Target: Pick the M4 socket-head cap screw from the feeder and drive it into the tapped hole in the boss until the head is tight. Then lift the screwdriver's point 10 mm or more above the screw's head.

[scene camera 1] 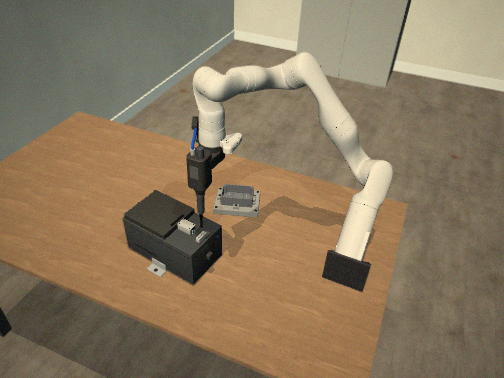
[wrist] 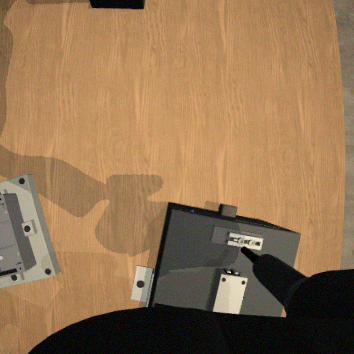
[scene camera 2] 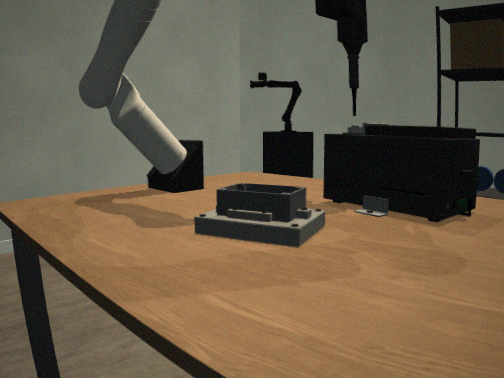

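Note:
The black feeder (scene camera 1: 165, 252) (scene camera 2: 400, 172) (wrist: 190, 250) stands on the table, with a small pale pickup block (scene camera 1: 202, 236) (scene camera 2: 355, 130) (wrist: 245, 241) on its top. Small round shapes show in that block in the wrist view; I cannot tell which is the M4 screw. My screwdriver (scene camera 1: 201, 225) (scene camera 2: 354, 114) (wrist: 244, 249) points straight down, its tip a little above the feeder top close to the block. No screw shows on the bit, so it is open. The dark open box (scene camera 1: 238, 194) (scene camera 2: 260, 201) sits on a grey base plate (scene camera 1: 235, 212) (scene camera 2: 245, 234) (wrist: 42, 245); the boss's tapped hole cannot be made out.
A pale raised housing (scene camera 1: 186, 226) (wrist: 230, 292) stands on the feeder top beside the bit. A metal bracket (scene camera 1: 157, 268) (scene camera 2: 375, 204) (wrist: 142, 283) sticks out at the feeder's side. The arm's black mount (scene camera 1: 346, 271) stands at the table's right in scene camera 1. A shelf rack (scene camera 2: 438, 65) stands behind.

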